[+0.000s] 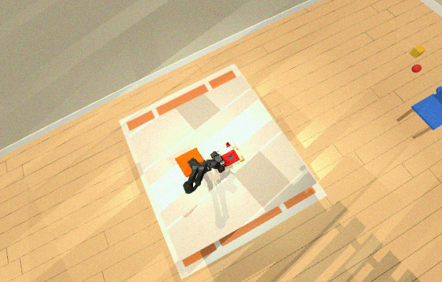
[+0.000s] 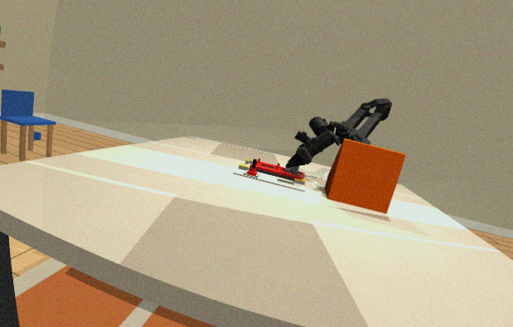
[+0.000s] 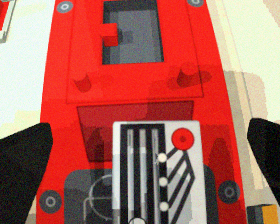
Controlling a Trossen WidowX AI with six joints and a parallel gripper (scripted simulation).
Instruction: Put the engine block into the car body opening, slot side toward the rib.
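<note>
My gripper tip is now 20 mm past the engine block, 10 mm to the right of it and 10 mm above it.
</note>
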